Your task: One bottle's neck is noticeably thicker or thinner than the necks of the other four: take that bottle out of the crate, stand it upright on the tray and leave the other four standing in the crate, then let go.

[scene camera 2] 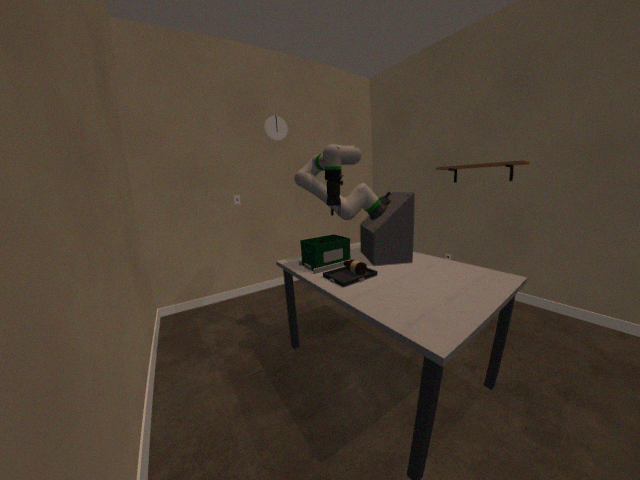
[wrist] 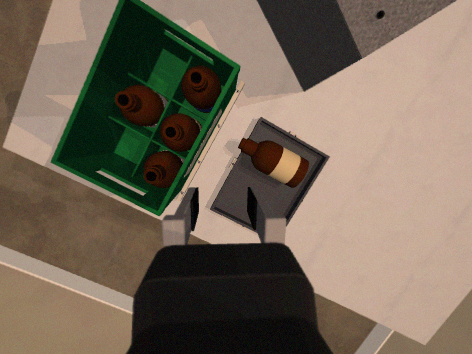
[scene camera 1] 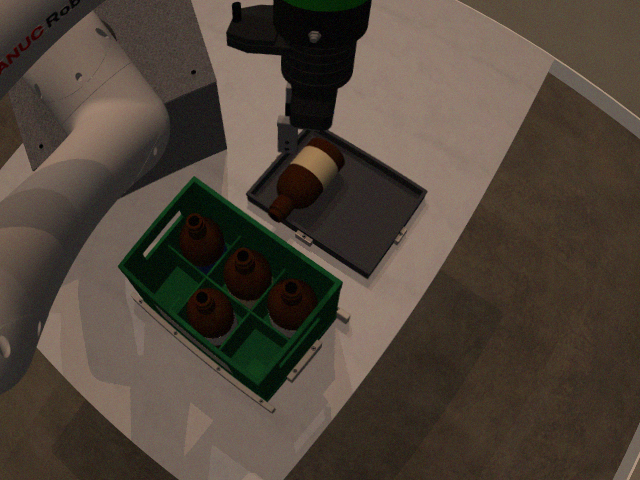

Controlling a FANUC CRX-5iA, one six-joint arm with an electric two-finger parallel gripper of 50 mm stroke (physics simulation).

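Places are measured from the arm's base along level axes (x left, y back, z up), in centimetres.
Pixels of known places: gripper, fingertip midpoint: (scene camera 2: pixel 335 215) (wrist: pixel 223 199) (scene camera 1: pixel 291 134); arm's base, link origin: (scene camera 2: pixel 379 212).
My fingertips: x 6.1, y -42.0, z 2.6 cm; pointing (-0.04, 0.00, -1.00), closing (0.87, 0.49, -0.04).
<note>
For each thing: its top centre in the pictures, then the offset to it from my fingertips. "pt": a spot on its surface instead. Level surfaces: height alone.
- brown bottle with a cream label, top centre: (scene camera 1: pixel 301 172) (wrist: pixel 273 160) (scene camera 2: pixel 353 260) dy +5.3, dx +8.7, dz -26.6 cm
- dark tray, surface spot: (scene camera 1: pixel 372 222) (scene camera 2: pixel 339 278) pt dy -7.6, dx +11.8, dz -34.0 cm
- green crate, top centre: (scene camera 1: pixel 220 274) (wrist: pixel 143 115) (scene camera 2: pixel 325 239) dy +0.8, dx -14.9, dz -17.0 cm
- table, surface height: dz -34.5 cm
A brown bottle with a cream label (scene camera 1: pixel 310 173) (scene camera 2: pixel 356 266) (wrist: pixel 279 164) lies on its side on the dark tray (scene camera 1: pixel 372 222) (scene camera 2: pixel 341 279) (wrist: pixel 232 192), its neck over the tray's rim on the crate side. The green crate (scene camera 1: pixel 263 224) (scene camera 2: pixel 310 253) (wrist: pixel 77 117) holds several upright bottles, among them one (scene camera 1: pixel 210 312) (wrist: pixel 140 105) in the row farther from the tray, and three (scene camera 1: pixel 201 240) (scene camera 1: pixel 247 273) (scene camera 1: pixel 292 304) in the row nearer it. My gripper (wrist: pixel 223 199) is open and empty, high above the table; in the scene camera 2 view it hangs above the crate and tray.
Light fixing strips (scene camera 1: pixel 204 356) (wrist: pixel 218 127) run along the crate's sides, and small blocks (scene camera 1: pixel 303 237) sit at the tray's edges. The grey robot pedestal (scene camera 1: pixel 180 124) (scene camera 2: pixel 387 237) (wrist: pixel 310 45) stands on the table (scene camera 1: pixel 439 129) (scene camera 2: pixel 439 304) (wrist: pixel 380 220) beside them.
</note>
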